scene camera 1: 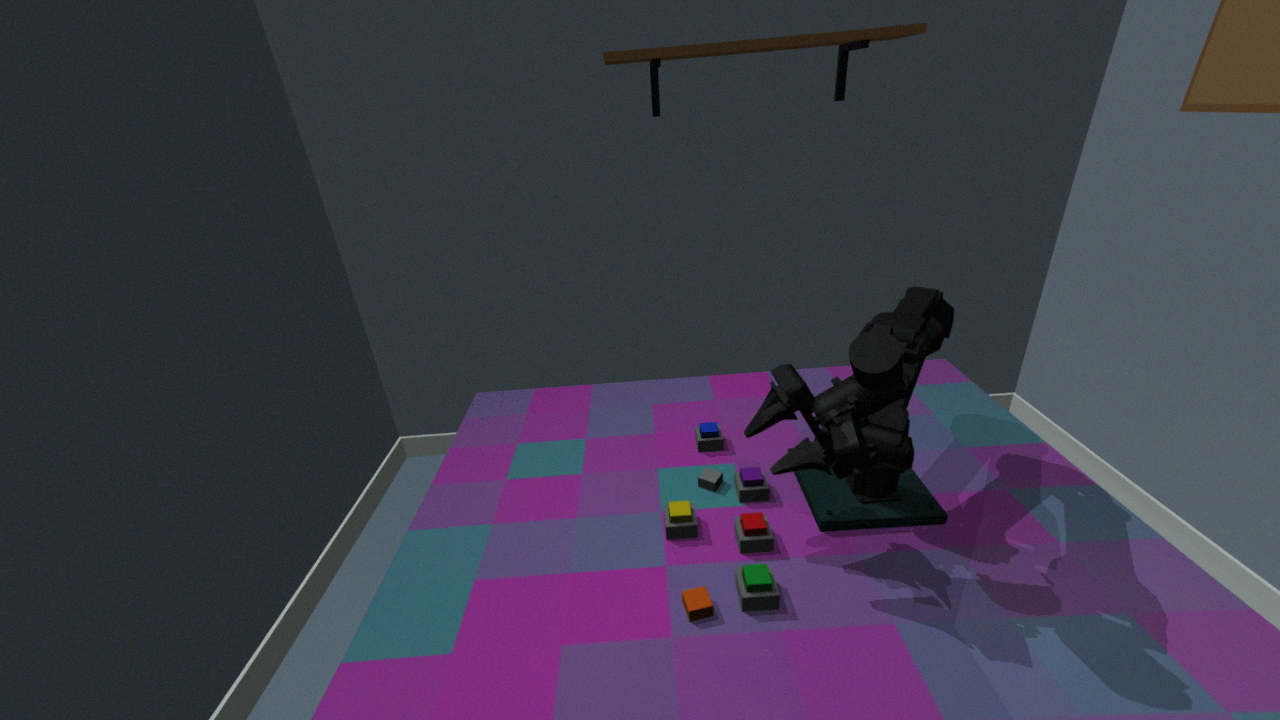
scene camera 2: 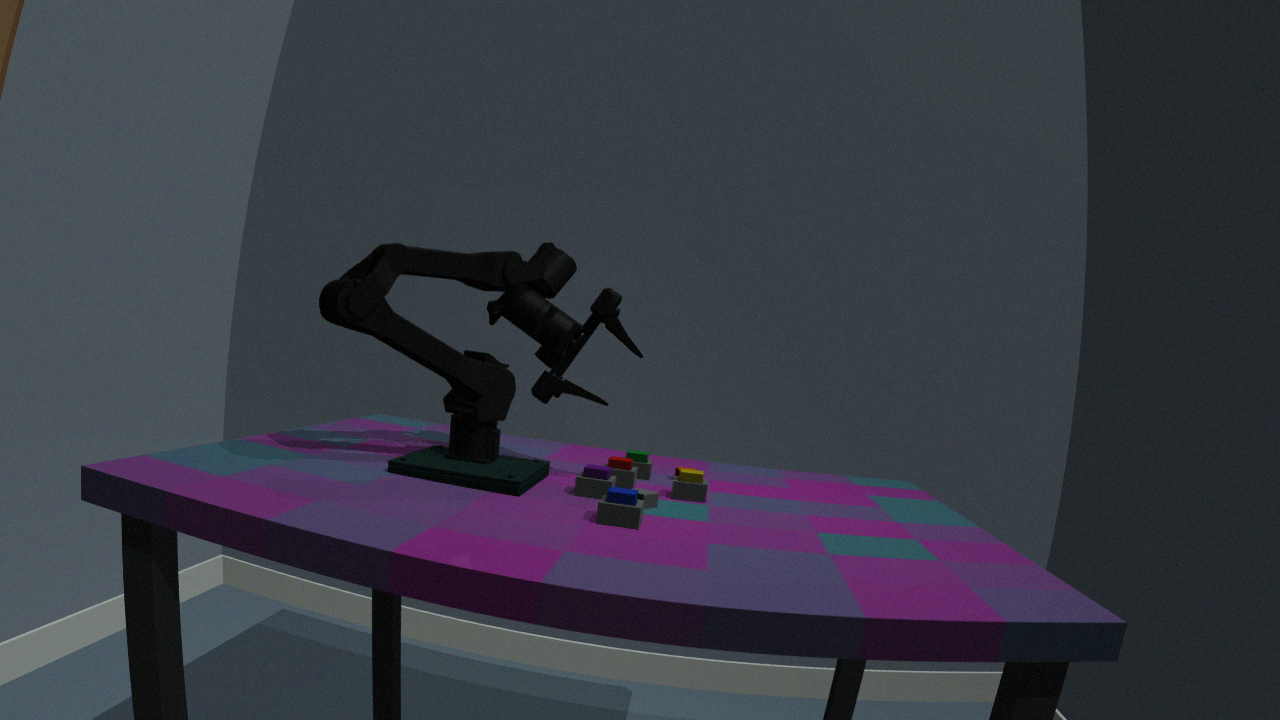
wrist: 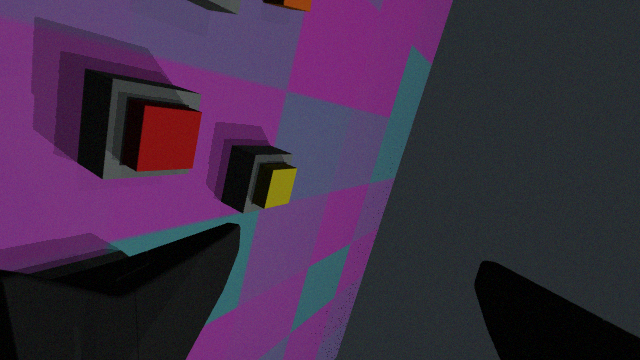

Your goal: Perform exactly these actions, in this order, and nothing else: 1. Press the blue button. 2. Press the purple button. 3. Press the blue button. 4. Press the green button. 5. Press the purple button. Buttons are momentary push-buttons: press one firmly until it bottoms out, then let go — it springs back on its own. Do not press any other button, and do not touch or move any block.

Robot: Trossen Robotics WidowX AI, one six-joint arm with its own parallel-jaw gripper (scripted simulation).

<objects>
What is my gripper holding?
Nothing.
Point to a green button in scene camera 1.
At 757,577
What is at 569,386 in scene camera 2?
My gripper.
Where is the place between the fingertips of my gripper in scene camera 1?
758,454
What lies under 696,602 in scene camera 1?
An orange block.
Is my gripper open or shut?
Open.
</objects>
